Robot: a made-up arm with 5 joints.
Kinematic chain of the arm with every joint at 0, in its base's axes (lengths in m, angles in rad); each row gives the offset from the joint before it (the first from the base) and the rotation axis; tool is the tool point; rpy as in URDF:
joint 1: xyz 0 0 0.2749 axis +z
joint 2: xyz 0 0 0 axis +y
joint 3: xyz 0.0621 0 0.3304 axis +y
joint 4: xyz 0.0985 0 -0.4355 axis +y
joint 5: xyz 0.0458 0 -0.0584 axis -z
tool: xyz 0 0 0 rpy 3.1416 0 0
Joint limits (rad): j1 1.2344..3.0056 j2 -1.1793..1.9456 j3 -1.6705..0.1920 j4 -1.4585..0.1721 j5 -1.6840..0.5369
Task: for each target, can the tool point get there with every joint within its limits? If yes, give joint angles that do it. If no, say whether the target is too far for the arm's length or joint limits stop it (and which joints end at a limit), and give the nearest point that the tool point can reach.
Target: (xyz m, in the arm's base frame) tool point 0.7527 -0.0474 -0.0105
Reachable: no: joint limits stop it (at a limit: joint 1, joint 2, joint 4) | nearest point 0.2288 -0.0313 0.0431 | short by 0.527 m
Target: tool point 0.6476 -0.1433 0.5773
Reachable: no: joint limits stop it (at a limit: joint 2, joint 3, joint 4) | nearest point 0.3149 -0.0697 0.8847 | short by 0.459 m
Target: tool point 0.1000 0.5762 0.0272
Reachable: yes | joints 1.3989 0.8449 -1.1746 -0.0003 -0.7340
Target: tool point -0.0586 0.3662 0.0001
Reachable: yes | joints 1.7294 0.6612 -0.5983 -0.1012 0.1302
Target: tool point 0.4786 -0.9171 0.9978
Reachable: no: too far | nearest point 0.1501 -0.2876 0.9126 | short by 0.715 m
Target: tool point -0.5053 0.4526 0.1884
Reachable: yes | joints 2.4111 0.7284 -1.3641 -0.2730 -0.5853
